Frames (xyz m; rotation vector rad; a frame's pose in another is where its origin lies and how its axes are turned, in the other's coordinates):
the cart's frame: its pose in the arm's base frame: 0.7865 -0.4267 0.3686 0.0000 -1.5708 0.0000
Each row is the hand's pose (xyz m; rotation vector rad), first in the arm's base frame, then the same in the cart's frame.
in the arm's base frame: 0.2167 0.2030 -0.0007 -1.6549 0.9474 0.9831
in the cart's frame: -0.3693 0.6297 0.5698 -0.5875 1.8490 2.3072
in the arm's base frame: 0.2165 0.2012 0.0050 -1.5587 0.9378 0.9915
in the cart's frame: -0.3636 0.6279 0.5700 -0.4966 1.8961 2.2330
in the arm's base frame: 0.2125 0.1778 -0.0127 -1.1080 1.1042 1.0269
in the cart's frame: -0.3813 0.6045 0.5740 -0.0736 2.2546 1.9382
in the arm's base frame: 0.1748 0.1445 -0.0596 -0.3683 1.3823 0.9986
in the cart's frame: -0.4282 0.5712 0.6117 0.6048 2.7320 1.3116
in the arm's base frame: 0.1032 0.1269 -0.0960 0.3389 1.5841 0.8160
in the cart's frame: -0.4646 0.5536 0.6833 -1.0794 -2.8069 -0.4459
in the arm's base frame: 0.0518 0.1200 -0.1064 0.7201 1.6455 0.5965
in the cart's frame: -0.4750 0.5467 0.7347 -1.1898 -2.7198 0.1117
